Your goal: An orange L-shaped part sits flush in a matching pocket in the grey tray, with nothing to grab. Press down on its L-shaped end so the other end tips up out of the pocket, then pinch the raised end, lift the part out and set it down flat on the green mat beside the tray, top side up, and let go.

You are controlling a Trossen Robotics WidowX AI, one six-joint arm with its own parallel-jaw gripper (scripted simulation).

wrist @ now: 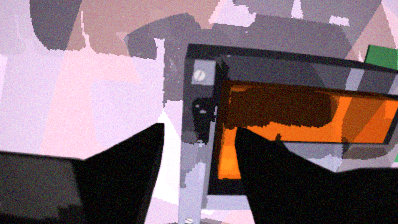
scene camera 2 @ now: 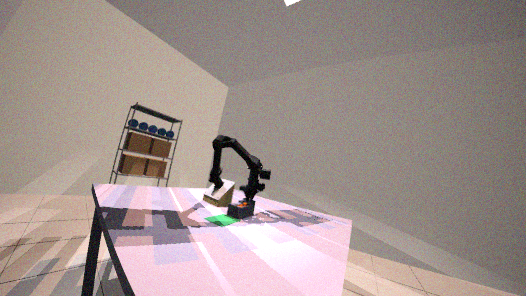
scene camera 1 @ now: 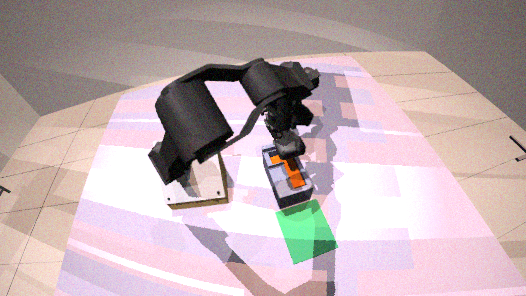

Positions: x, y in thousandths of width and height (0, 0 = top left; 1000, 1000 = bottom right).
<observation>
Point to a green mat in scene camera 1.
583, 785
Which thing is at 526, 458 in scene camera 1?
My gripper.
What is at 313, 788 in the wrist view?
My gripper.
</observation>
